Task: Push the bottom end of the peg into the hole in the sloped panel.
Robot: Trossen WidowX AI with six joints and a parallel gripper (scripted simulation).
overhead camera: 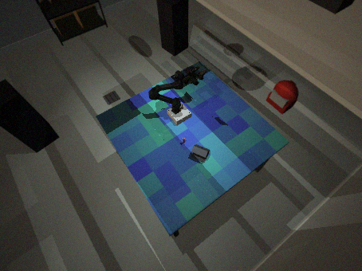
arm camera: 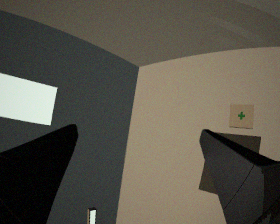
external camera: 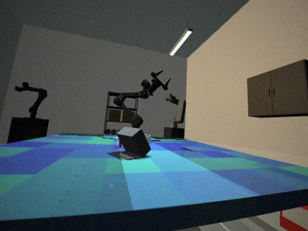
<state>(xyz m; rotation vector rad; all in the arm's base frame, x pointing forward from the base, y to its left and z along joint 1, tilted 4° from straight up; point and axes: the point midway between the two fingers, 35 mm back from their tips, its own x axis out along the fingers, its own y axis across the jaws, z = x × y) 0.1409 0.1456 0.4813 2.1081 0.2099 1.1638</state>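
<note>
The peg is 14 cm ahead of my gripper tip, 35 cm to the right of it and 51 cm below it. From my gripper tip the other things lie so: sloped panel (32 cm ahead, 33 cm to the right, 50 cm below).
</note>
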